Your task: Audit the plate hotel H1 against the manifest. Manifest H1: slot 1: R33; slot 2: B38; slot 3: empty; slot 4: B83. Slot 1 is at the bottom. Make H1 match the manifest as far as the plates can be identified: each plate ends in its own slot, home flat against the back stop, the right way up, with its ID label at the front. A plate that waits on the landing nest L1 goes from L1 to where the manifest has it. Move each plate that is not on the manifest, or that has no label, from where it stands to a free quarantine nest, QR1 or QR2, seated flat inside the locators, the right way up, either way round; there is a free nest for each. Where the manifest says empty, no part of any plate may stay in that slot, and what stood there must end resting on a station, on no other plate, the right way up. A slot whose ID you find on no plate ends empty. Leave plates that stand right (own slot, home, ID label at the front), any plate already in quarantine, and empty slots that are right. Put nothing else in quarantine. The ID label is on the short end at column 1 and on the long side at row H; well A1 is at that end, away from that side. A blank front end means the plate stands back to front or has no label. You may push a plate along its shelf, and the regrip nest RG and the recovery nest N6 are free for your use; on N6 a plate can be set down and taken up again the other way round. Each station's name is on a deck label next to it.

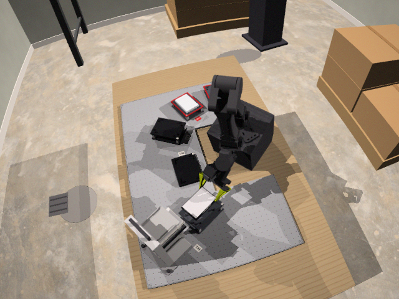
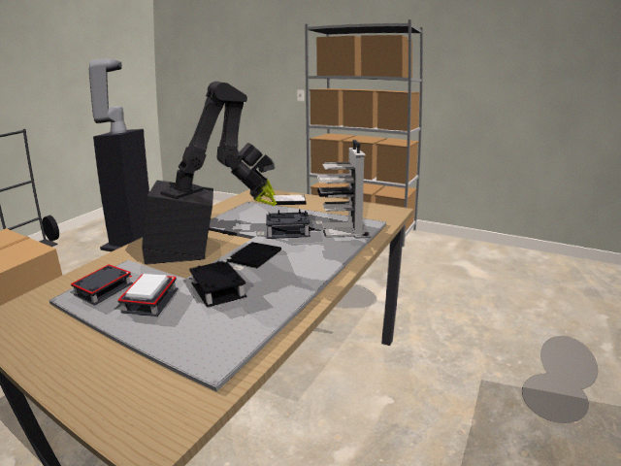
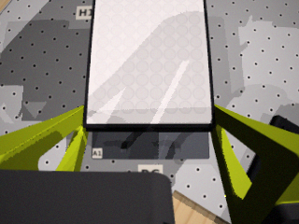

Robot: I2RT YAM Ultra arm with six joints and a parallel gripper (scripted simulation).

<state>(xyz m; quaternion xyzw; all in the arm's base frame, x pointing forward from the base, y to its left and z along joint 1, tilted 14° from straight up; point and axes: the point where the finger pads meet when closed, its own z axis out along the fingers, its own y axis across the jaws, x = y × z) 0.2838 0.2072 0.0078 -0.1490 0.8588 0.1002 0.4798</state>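
The regrip nest is 5 cm ahead of my hand, 2 cm to the left of it and 8 cm below it. Round my hand: RG deck label: 5 cm behind, 2 cm to the right, 13 cm below; H1 deck label: 14 cm ahead, 16 cm to the left, 13 cm below; dark well plate: 22 cm ahead, 8 cm to the left, 3 cm above.
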